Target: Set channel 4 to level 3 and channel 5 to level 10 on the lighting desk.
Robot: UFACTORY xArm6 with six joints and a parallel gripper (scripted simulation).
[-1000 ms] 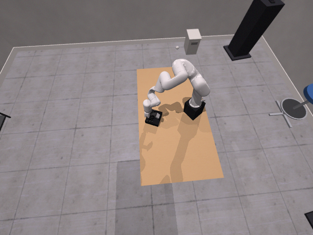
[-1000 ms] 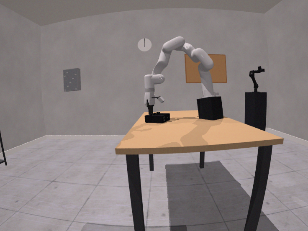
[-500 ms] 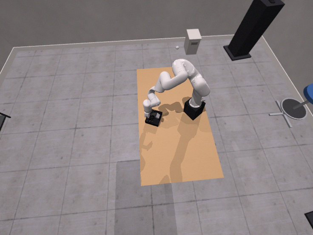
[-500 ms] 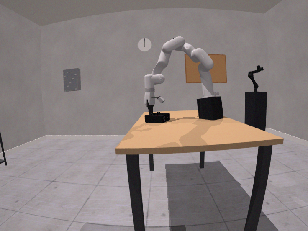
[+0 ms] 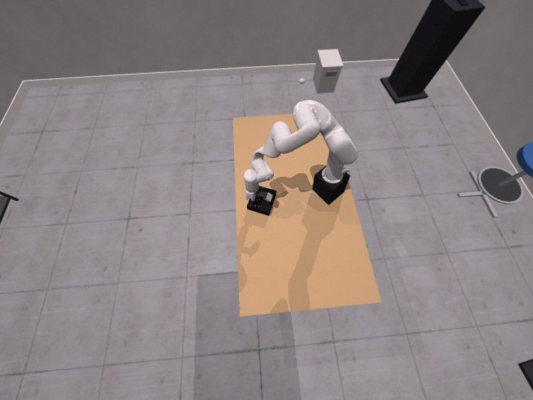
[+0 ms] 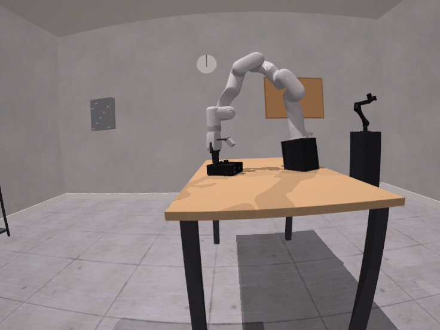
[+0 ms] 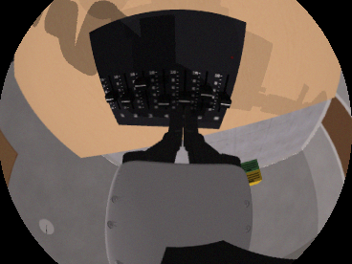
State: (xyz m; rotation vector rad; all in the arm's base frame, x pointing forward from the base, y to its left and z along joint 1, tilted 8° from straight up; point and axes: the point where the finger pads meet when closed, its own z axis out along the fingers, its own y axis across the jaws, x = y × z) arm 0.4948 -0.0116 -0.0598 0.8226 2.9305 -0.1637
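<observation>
Now: the fader cap 3 cm behind my hand, 1 cm to the right of it and 1 cm below it.
</observation>
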